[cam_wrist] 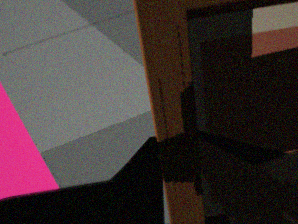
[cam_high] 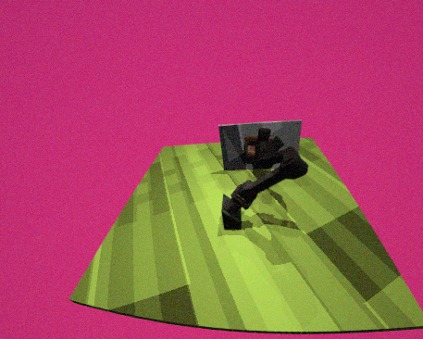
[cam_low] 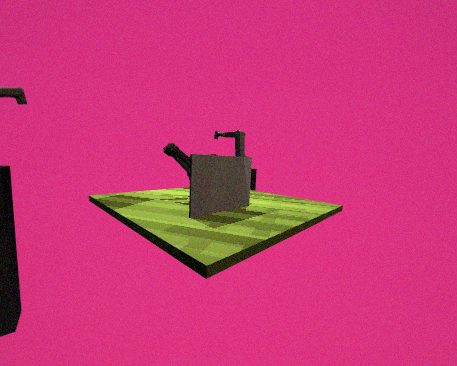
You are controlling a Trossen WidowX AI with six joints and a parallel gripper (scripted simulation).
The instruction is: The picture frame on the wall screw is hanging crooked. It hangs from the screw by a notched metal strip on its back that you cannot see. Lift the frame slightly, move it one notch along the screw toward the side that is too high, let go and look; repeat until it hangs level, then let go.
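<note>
Right now my gripper tip is 1 cm to the right of the picture frame and 5 cm above it. Round my gripper tip: grey wall panel: 2 cm ahead, 1 cm to the left, 7 cm below.
</note>
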